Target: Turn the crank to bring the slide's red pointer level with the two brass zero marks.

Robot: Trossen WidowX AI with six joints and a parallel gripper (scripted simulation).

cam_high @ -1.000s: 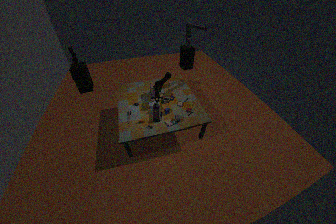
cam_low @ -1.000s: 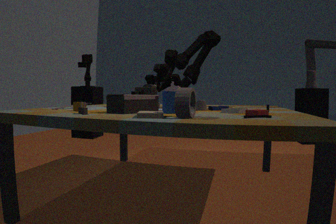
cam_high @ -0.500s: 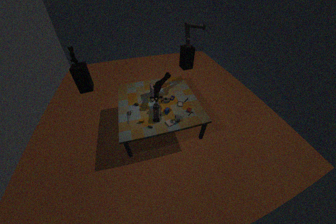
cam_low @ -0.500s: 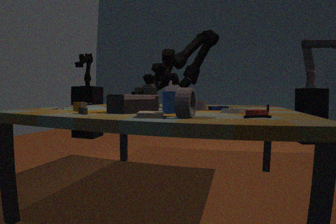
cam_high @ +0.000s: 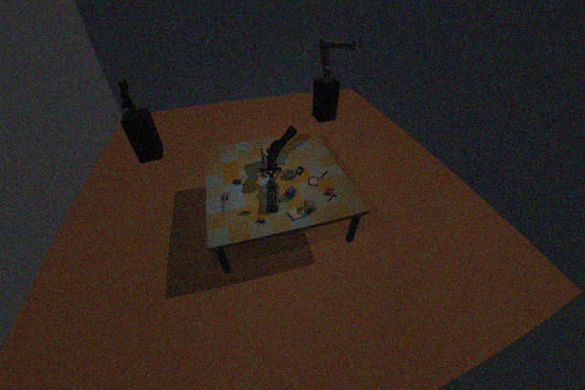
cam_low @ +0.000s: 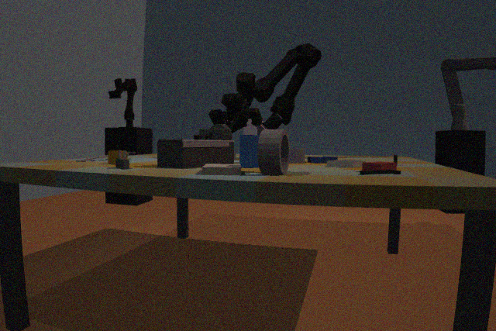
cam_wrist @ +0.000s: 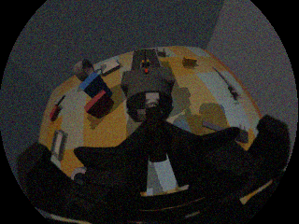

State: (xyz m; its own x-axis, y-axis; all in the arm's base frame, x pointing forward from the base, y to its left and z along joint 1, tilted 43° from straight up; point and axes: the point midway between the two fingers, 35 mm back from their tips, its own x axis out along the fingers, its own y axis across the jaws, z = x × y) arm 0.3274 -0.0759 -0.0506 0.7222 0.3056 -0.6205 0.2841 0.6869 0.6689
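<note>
My gripper tip is 11 cm short of the red pointer, 3 cm to the left of it and 1 cm above it. From my gripper tip the other things lie so: blue block (17 cm ahead, 12 cm to the left, 5 cm below); yellow block (21 cm ahead, 29 cm to the right, 8 cm below); dark crank handle (2 cm behind, 1 cm to the left, 2 cm above).
</note>
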